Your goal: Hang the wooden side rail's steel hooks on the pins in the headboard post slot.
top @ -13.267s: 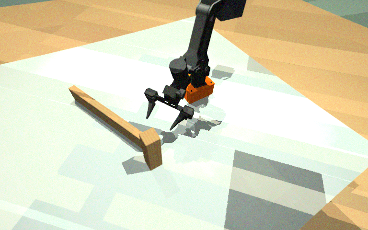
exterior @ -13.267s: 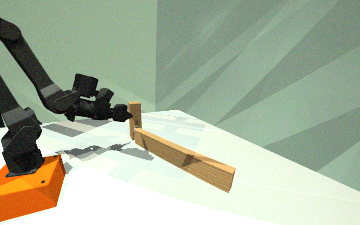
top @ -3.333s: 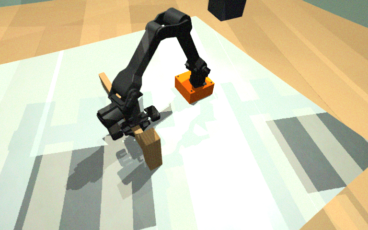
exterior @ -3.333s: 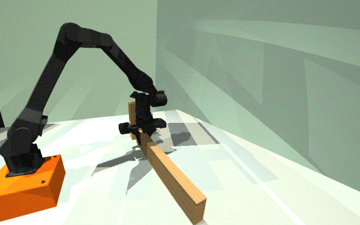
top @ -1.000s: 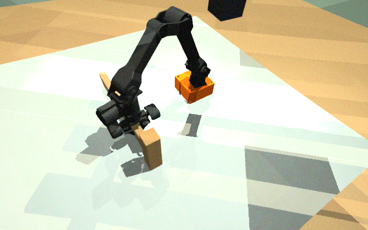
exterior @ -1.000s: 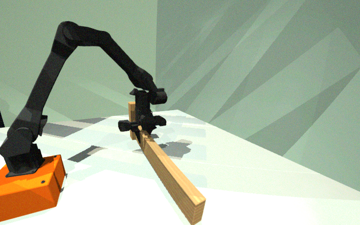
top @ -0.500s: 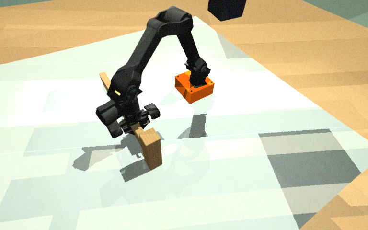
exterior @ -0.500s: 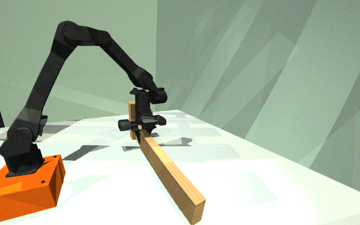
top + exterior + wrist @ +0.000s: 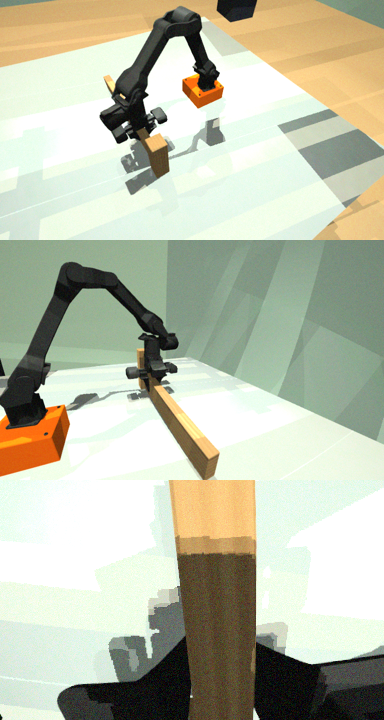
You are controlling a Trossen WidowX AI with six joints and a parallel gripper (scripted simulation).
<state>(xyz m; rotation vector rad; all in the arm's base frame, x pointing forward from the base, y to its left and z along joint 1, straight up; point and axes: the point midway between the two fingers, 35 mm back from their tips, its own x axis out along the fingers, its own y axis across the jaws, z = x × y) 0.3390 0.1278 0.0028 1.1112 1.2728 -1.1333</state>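
Now: gripper tip 1 cm past the headboard post, 13 cm to the right of it and 5 cm below it.
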